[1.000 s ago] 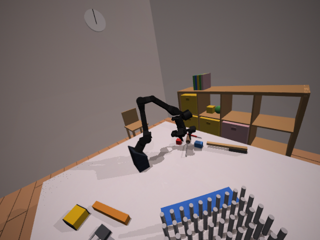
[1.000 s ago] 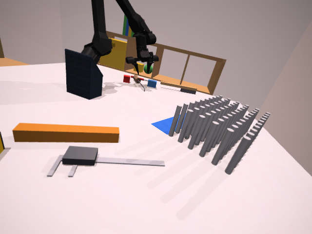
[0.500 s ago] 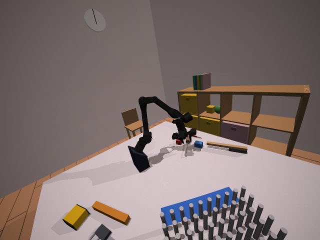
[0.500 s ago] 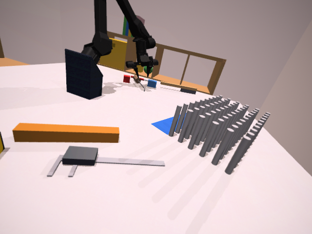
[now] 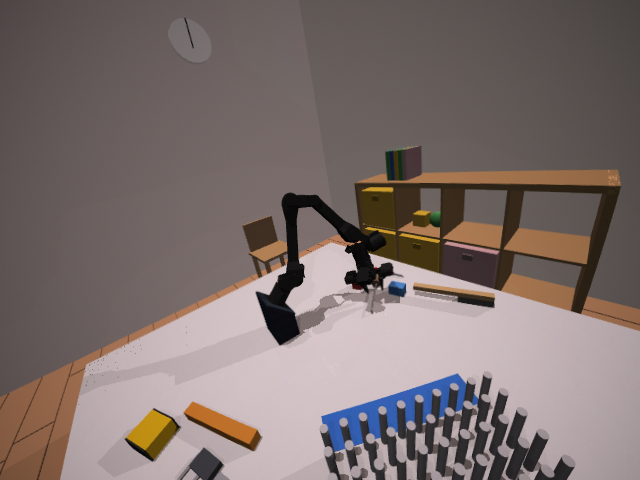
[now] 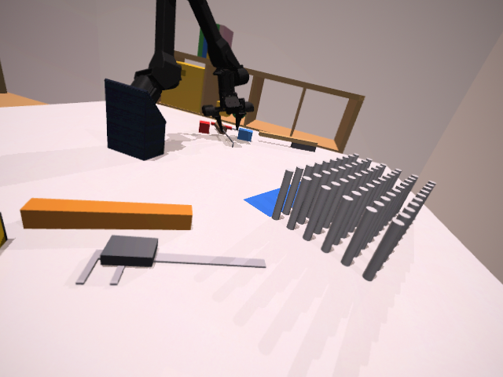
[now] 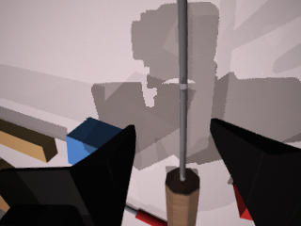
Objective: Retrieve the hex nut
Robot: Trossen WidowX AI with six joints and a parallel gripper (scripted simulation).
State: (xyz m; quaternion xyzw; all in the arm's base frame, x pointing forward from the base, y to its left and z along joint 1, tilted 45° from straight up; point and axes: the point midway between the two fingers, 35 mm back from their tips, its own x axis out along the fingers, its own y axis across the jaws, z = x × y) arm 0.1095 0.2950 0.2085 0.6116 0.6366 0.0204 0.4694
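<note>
My gripper tip is 1 cm past the thin metal rod, 1 cm to the right of it and 2 cm above it. Round my gripper tip: red cube (11 cm behind, 1 cm to the left, 2 cm below); then blue cube (4 cm ahead, 8 cm to the left, 2 cm below); then blue taped strip (34 cm ahead, 27 cm to the right, 4 cm below).
</note>
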